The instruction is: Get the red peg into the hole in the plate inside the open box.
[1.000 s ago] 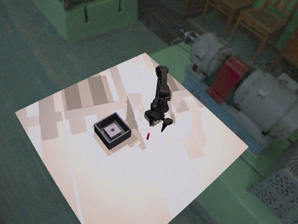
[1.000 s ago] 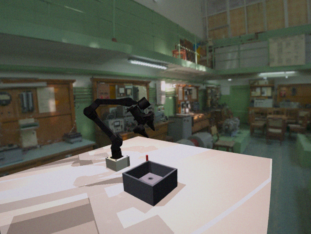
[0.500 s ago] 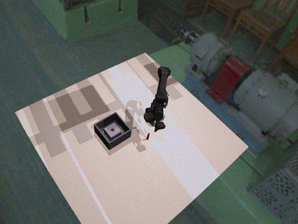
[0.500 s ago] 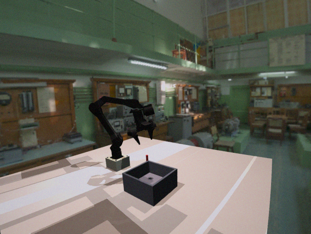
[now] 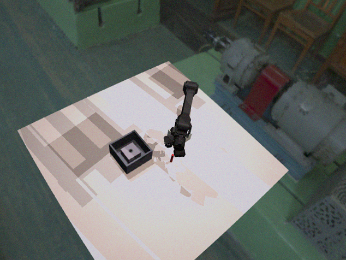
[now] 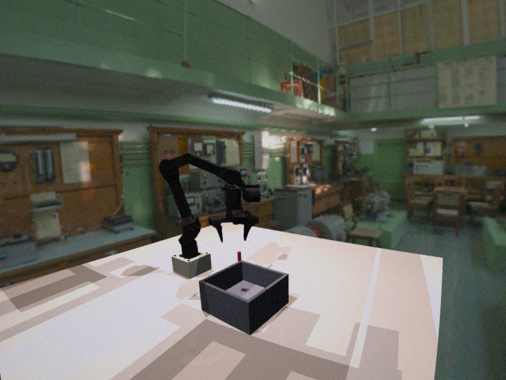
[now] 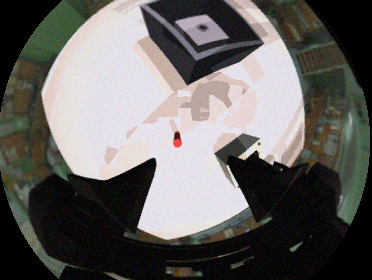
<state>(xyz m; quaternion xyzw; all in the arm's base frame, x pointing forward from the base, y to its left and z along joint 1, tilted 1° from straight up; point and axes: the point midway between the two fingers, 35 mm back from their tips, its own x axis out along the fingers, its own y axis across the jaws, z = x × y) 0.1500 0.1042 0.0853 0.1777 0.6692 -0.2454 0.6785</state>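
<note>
Right now my gripper tip is 8 cm above the red peg, 2 cm short of it and 1 cm to the right of it. The rest, counted from my gripper tip: dark box (19 cm ahead, 18 cm to the right, 10 cm below); then grey plate (19 cm ahead, 18 cm to the right, 8 cm below).
</note>
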